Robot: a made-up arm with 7 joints.
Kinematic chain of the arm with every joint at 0, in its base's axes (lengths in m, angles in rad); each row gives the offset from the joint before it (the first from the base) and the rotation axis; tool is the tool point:
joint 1: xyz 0 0 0.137 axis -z
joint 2: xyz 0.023 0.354 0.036 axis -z
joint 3: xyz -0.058 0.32 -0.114 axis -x
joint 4: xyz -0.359 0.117 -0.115 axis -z
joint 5: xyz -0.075 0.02 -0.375 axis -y
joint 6: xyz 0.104 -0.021 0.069 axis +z
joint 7: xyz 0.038 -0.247 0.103 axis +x
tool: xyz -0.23 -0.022 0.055
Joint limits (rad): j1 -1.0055..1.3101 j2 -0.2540..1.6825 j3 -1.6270..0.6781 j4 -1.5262..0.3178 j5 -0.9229..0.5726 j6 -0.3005..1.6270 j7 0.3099..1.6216
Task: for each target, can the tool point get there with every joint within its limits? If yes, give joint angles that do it. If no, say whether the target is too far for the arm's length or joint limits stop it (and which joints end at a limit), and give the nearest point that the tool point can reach.
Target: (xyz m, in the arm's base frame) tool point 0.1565 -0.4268 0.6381
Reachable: no: joint limits stop it (at a limit: joint 1, joint 2, joint 3, joint 6) | nearest point 0.5285 -0.5340 0.4122 | short by 0.448 m
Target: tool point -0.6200 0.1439 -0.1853
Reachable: yes | joints -0.8011 0.4247 0.2597 -0.0183 -0.5493 0.2155 0.7282
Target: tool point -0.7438 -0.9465 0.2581
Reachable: no: joint limits stop it (at a limit: joint 1, joint 3, joint 4, joint 5, joint 7) | nearest point -0.5559 -0.4716 -0.1303 | short by 0.642 m
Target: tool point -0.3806 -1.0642 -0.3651
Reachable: no: joint limits stop it (at a limit: joint 1, joint 2, joint 3, joint 5, joint 6) | nearest point -0.5450 -0.5252 -0.2651 | short by 0.572 m
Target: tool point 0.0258 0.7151 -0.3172
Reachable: yes | joints 0.1813 0.2876 -0.5167 -1.1373 0.3403 0.0720 0.6033
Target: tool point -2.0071 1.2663 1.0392
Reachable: no: too far | nearest point -1.1941 0.7667 0.4863 | short by 1.103 m
